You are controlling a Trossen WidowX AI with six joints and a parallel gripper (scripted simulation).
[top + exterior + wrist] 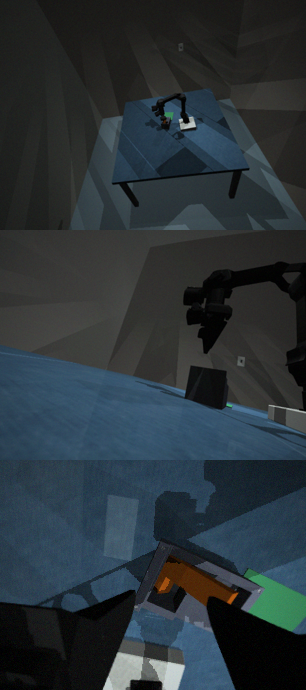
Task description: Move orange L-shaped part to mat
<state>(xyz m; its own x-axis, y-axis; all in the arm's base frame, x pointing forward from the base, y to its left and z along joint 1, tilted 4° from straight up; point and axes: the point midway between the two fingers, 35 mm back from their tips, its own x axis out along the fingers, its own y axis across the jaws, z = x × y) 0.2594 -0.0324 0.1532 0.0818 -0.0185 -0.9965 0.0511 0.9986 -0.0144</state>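
My gripper tip is 100 mm above the orange L-shaped part, 20 mm to the left of it and 20 mm past it. Round my gripper tip: green mat 180 mm to the right, 160 mm below, 90 mm behind.
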